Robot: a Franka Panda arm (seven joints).
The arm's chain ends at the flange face. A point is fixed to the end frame.
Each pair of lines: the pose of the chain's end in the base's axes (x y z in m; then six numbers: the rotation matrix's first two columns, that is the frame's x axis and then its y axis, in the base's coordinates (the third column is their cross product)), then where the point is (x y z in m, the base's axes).
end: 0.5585, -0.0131, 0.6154, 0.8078, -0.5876, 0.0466, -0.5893, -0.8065, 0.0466
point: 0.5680 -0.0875 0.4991
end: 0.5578, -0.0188, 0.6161, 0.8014, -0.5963, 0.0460, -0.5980, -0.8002, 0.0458
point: 0.5665 -0.0932 0.4997
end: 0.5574, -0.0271, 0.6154, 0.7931, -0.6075, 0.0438, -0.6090, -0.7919, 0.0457
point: 0.5649 -0.1015 0.4989
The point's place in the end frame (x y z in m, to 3 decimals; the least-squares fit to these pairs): 0.046 0.049 0.121
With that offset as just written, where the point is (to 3 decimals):
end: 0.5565, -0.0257, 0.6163, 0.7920, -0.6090, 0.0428, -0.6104, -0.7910, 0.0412
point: 0.564 -0.100 0.500
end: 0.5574, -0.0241, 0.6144, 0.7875, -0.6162, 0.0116, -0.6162, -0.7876, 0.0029
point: 0.564 -0.092 0.494
